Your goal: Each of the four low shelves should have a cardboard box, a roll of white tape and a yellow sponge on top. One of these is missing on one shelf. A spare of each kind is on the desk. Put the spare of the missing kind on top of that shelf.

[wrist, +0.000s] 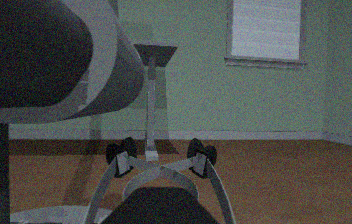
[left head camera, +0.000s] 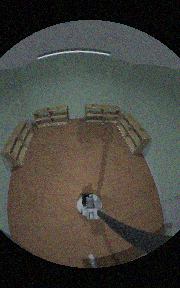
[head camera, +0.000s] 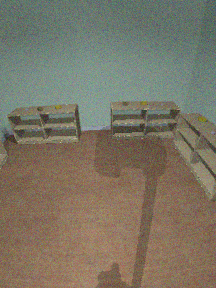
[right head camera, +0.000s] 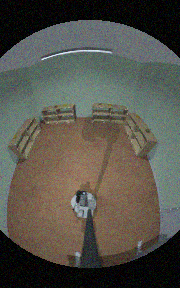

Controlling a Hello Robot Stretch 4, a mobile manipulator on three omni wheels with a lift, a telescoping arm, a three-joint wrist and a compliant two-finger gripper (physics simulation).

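Places are measured from the robot's base along level axes (x ahead, y left, z up), in millimetres.
Where they show: gripper, fingertip midpoint: (wrist: 162,150) (left head camera: 84,214) (right head camera: 75,211).
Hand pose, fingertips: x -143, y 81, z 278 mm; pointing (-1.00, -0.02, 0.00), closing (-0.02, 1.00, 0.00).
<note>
After its pixels a point has its place.
The left back shelf (head camera: 71,108) {x 2442, y 779, z 583 mm} bears a small brown box (head camera: 40,108) {x 2371, y 1314, z 626 mm} and a yellow sponge (head camera: 58,106) {x 2443, y 1007, z 624 mm}. The right back shelf (head camera: 162,105) {x 2627, y -810, z 586 mm} bears a brownish box (head camera: 125,103) {x 2592, y -144, z 616 mm} and a yellow sponge (head camera: 144,103) {x 2624, y -481, z 612 mm}. I cannot make out tape on either through the grain. The right side shelf (head camera: 194,121) {x 2033, y -1151, z 583 mm} (left head camera: 145,146) (right head camera: 150,148) {x 1140, y -1500, z 302 mm} bears a yellow sponge (head camera: 202,119) {x 2048, y -1278, z 615 mm} and a small whitish thing (head camera: 213,133) {x 1681, y -1262, z 596 mm}. The left side shelf (head camera: 2,156) {x 1736, y 1913, z 52 mm} (left head camera: 10,160) {x 592, y 1950, z 250 mm} is cut off in the head view. My gripper (wrist: 162,150) {x -143, y 81, z 278 mm} is open and empty, far from the shelves. The spares cannot be made out.
In the wrist view a desk's dark underside (wrist: 155,52) stands on a pale leg (wrist: 150,110) {x -1511, y -43, z 271 mm} behind the gripper. A window (wrist: 267,30) {x -2101, y 1097, z 1108 mm} is in the wall. Wood floor (head camera: 65,210) {x 943, y 566, z -27 mm} lies between me and the shelves. My round base (left head camera: 95,212) (right head camera: 89,212) stands on it.
</note>
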